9 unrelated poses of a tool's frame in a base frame.
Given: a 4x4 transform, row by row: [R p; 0 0 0 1], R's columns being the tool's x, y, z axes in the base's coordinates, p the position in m. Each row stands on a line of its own.
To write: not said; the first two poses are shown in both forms.
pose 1, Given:
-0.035, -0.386, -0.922, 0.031
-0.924, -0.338, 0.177, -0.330
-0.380, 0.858, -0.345, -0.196
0, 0, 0, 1
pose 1, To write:
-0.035, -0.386, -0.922, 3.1
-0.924, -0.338, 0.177, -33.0
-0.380, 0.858, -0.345, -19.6
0, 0, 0, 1

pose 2, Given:
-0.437, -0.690, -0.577, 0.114
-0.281, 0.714, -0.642, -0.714
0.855, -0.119, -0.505, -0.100
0, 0, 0, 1
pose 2, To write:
-0.437, -0.690, -0.577, 11.4
-0.281, 0.714, -0.642, -71.4
0.855, -0.119, -0.505, -10.0
0, 0, 0, 1

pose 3, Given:
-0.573, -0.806, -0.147, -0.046
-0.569, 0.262, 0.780, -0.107
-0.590, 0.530, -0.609, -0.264
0, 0, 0, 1
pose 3, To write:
-0.573, -0.806, -0.147, -4.6
-0.569, 0.262, 0.780, -10.7
-0.590, 0.530, -0.609, -26.4
0, 0, 0, 1

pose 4, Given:
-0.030, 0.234, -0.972, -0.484
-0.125, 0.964, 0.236, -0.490
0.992, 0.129, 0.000, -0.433
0, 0, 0, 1
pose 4, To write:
-0.030, 0.234, -0.972, -48.4
-0.125, 0.964, 0.236, -49.0
0.992, 0.129, 0.000, -43.3
0, 0, 0, 1

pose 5, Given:
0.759, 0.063, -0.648, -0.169
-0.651, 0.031, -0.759, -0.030
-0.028, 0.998, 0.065, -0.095
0, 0, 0, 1
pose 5, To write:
0.759, 0.063, -0.648, -16.9
-0.651, 0.031, -0.759, -3.0
-0.028, 0.998, 0.065, -9.5
0, 0, 0, 1

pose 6, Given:
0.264, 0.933, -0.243, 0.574
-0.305, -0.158, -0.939, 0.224
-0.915, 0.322, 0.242, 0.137
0, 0, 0, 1
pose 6, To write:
0.264, 0.933, -0.243, 57.4
-0.305, -0.158, -0.939, 22.4
-0.915, 0.322, 0.242, 13.7
0, 0, 0, 1

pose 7, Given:
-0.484, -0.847, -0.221, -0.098
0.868, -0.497, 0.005, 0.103
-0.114, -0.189, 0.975, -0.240
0, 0, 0, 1
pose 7, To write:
-0.484, -0.847, -0.221, -9.8
0.868, -0.497, 0.005, 10.3
-0.114, -0.189, 0.975, -24.0
0, 0, 0, 1

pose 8, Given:
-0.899, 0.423, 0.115, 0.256
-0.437, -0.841, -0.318, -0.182
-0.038, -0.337, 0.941, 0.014
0, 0, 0, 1
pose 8, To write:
-0.899, 0.423, 0.115, 25.6
-0.437, -0.841, -0.318, -18.2
-0.038, -0.337, 0.941, 1.4
0, 0, 0, 1

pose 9, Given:
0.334, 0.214, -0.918, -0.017
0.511, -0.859, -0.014, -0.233
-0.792, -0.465, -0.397, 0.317
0, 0, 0, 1
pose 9, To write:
0.334, 0.214, -0.918, -1.7
0.511, -0.859, -0.014, -23.3
-0.792, -0.465, -0.397, 31.7
0, 0, 0, 1

